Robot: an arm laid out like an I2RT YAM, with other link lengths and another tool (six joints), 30 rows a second.
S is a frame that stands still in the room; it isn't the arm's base.
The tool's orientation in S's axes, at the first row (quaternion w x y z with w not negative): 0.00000 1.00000 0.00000 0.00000
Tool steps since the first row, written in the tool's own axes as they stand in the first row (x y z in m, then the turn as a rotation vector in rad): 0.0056 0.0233 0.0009 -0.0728 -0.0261 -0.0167; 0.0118 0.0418 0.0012 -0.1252 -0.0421 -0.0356; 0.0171 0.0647 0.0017 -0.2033 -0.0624 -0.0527; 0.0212 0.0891 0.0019 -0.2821 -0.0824 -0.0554; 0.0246 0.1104 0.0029 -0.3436 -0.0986 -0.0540; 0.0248 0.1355 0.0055 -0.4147 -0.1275 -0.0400; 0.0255 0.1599 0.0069 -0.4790 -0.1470 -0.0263; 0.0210 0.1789 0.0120 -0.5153 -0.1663 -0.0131; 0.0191 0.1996 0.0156 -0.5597 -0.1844 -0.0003; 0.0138 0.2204 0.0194 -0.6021 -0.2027 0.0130
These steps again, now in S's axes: 0.0056 -0.0233 -0.0009 -0.0728 0.0261 0.0167; 0.0118 -0.0418 -0.0012 -0.1252 0.0421 0.0356; 0.0171 -0.0647 -0.0017 -0.2033 0.0624 0.0527; 0.0212 -0.0891 -0.0019 -0.2821 0.0824 0.0554; 0.0246 -0.1104 -0.0029 -0.3436 0.0986 0.0540; 0.0248 -0.1355 -0.0055 -0.4147 0.1275 0.0400; 0.0255 -0.1599 -0.0069 -0.4790 0.1470 0.0263; 0.0210 -0.1789 -0.0120 -0.5153 0.1663 0.0131; 0.0191 -0.1996 -0.0156 -0.5597 0.1844 0.0003; 0.0138 -0.2204 -0.0194 -0.6021 0.2027 -0.0130
